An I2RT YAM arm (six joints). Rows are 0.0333 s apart.
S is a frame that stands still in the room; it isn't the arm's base.
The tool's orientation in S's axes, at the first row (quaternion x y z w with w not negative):
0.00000, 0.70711, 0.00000, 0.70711
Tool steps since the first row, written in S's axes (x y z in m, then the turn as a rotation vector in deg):
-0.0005, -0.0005, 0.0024, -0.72, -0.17, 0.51
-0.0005, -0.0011, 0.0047, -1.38, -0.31, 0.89
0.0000, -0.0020, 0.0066, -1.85, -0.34, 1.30
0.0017, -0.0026, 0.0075, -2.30, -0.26, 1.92
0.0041, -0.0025, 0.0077, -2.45, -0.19, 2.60
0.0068, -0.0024, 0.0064, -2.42, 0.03, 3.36
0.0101, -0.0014, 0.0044, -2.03, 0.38, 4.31
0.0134, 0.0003, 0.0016, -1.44, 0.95, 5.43
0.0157, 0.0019, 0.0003, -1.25, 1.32, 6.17
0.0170, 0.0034, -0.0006, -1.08, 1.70, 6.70
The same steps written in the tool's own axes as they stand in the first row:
-0.0024, -0.0005, -0.0005, -0.51, -0.17, -0.72
-0.0047, -0.0011, -0.0005, -0.89, -0.31, -1.38
-0.0066, -0.0020, 0.0000, -1.30, -0.34, -1.85
-0.0075, -0.0026, 0.0017, -1.92, -0.26, -2.30
-0.0077, -0.0025, 0.0041, -2.60, -0.19, -2.45
-0.0064, -0.0024, 0.0068, -3.36, 0.03, -2.42
-0.0044, -0.0014, 0.0101, -4.31, 0.38, -2.03
-0.0016, 0.0003, 0.0134, -5.43, 0.95, -1.44
-0.0003, 0.0019, 0.0157, -6.17, 1.32, -1.25
0.0006, 0.0034, 0.0170, -6.70, 1.70, -1.08

